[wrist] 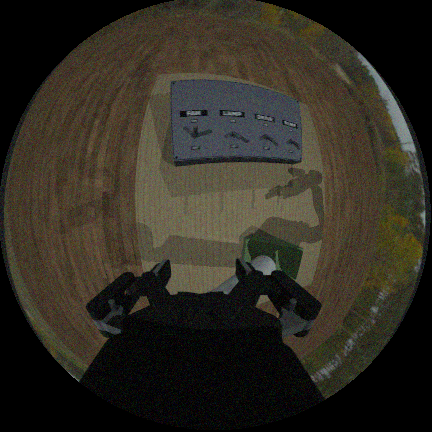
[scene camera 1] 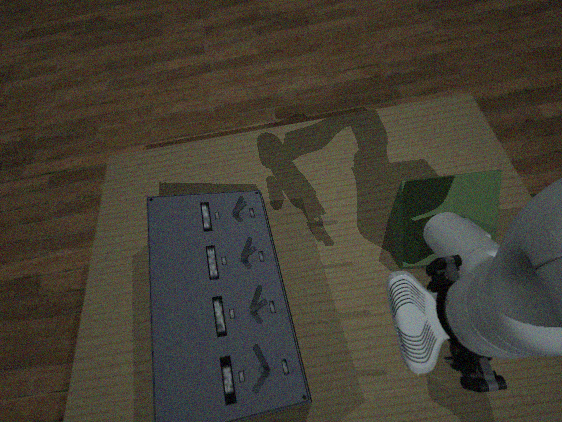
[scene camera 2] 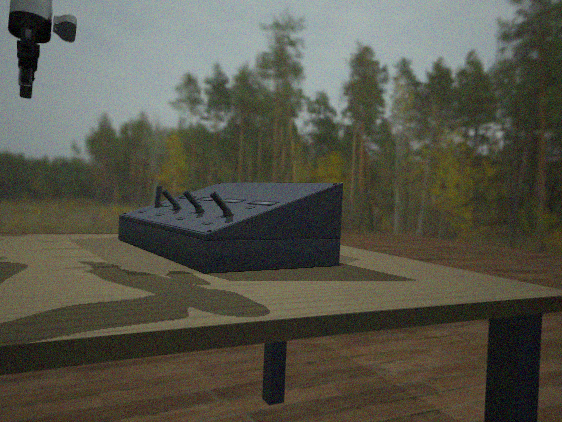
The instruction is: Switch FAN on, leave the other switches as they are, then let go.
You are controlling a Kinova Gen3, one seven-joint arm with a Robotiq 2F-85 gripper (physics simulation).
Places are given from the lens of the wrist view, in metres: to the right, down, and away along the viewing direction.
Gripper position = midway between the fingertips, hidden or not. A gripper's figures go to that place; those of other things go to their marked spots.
my gripper point(wrist: 202, 267): -0.01, 0.06, 0.14
blue-grey switch panel point(wrist: 218, 107): 0.01, -0.32, 0.31
